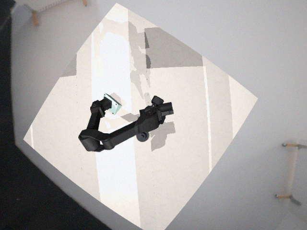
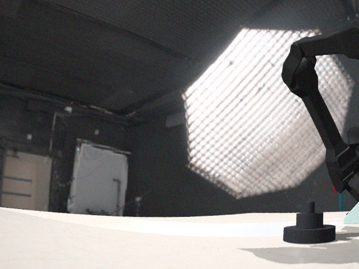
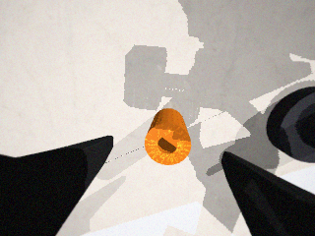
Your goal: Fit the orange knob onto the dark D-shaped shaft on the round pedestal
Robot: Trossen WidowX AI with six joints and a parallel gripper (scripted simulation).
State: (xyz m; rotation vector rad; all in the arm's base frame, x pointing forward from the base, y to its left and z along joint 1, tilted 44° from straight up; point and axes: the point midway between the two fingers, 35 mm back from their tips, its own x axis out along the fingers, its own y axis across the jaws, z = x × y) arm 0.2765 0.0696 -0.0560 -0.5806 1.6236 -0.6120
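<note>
Now: the orange knob 4 cm below my gripper tip. Round my gripper tip: round pedestal (3 cm ahead, 16 cm to the right, 4 cm below).
</note>
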